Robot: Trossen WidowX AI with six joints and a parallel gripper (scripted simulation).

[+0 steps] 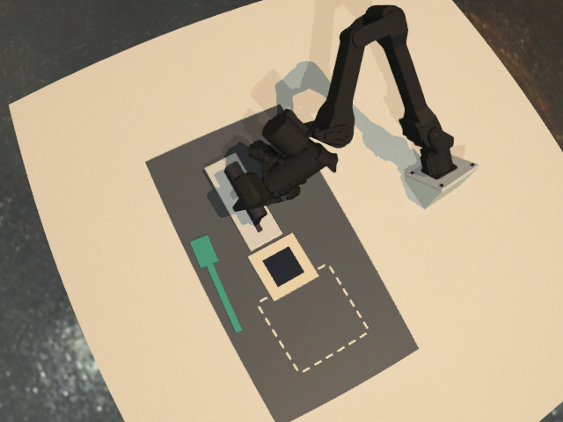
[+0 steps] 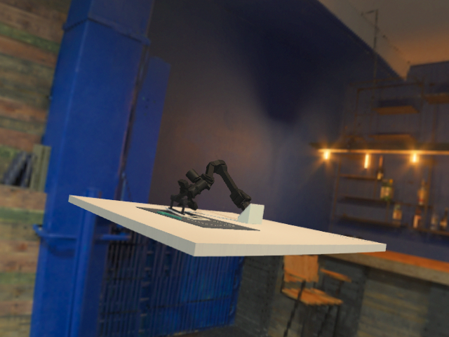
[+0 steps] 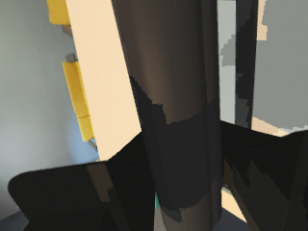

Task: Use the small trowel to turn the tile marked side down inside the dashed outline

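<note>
The tile lies 14 cm to the left of my gripper tip, 5 cm below it and 3 cm behind it. Also, from my gripper tip: green trowel (10 cm ahead, 9 cm to the left, 5 cm below); dark mat (11 cm to the left, 8 cm below, 4 cm behind).
</note>
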